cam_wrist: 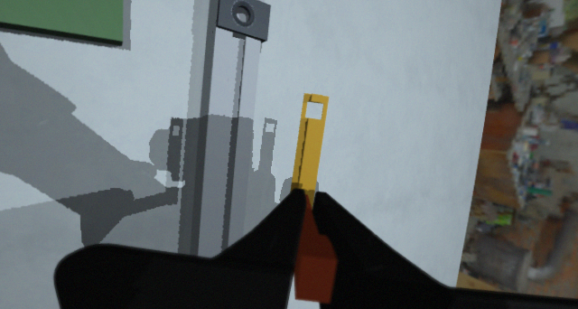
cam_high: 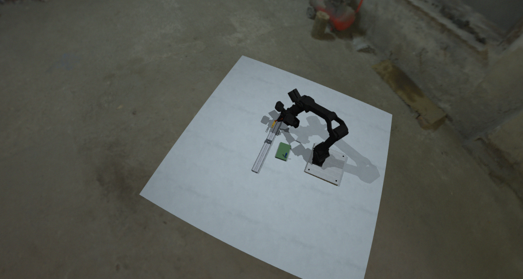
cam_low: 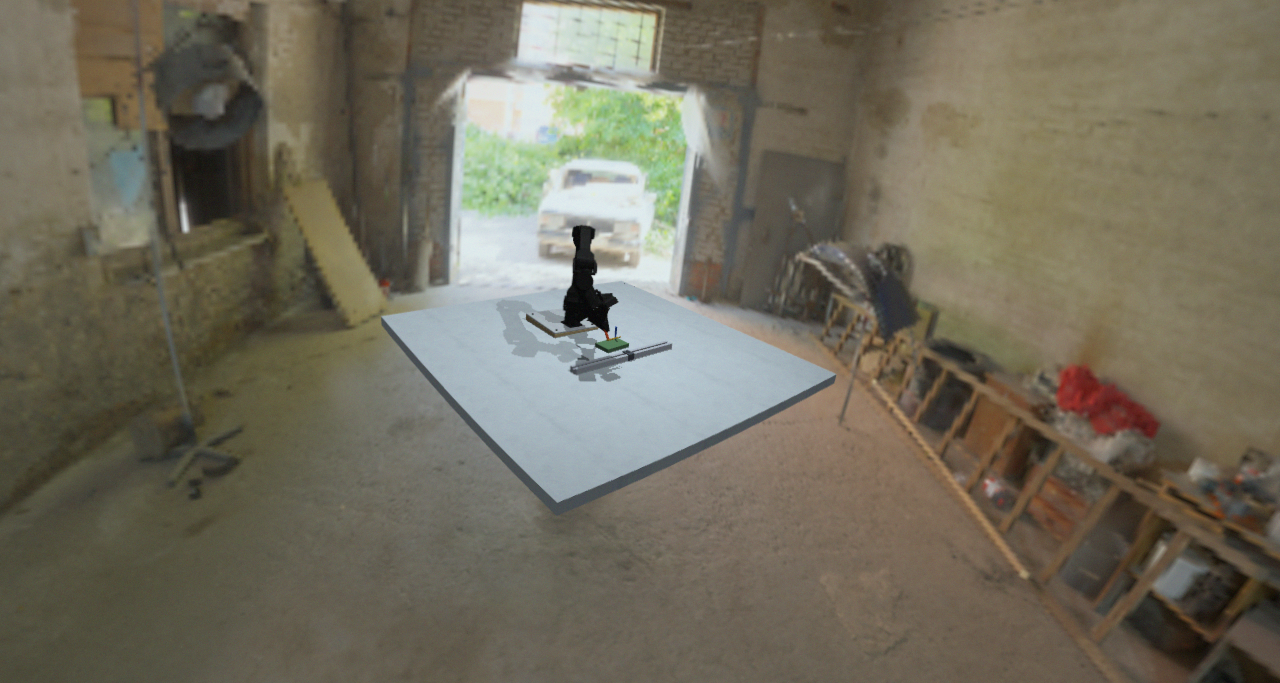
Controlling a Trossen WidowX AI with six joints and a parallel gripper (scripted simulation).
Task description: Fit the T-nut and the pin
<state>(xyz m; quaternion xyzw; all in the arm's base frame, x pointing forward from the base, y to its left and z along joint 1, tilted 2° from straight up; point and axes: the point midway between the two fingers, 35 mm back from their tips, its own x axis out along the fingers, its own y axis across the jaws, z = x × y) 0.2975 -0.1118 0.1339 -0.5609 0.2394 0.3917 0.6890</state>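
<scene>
Right now the brass T-nut is 2 cm to the left of my gripper tip. The rest, counted from my gripper tip: aluminum rail: 10 cm to the left, 10 cm below, 1 cm ahead; green tray: 14 cm to the left, 11 cm below, 11 cm behind; blue pin: 16 cm to the left, 12 cm behind, 9 cm below.
</scene>
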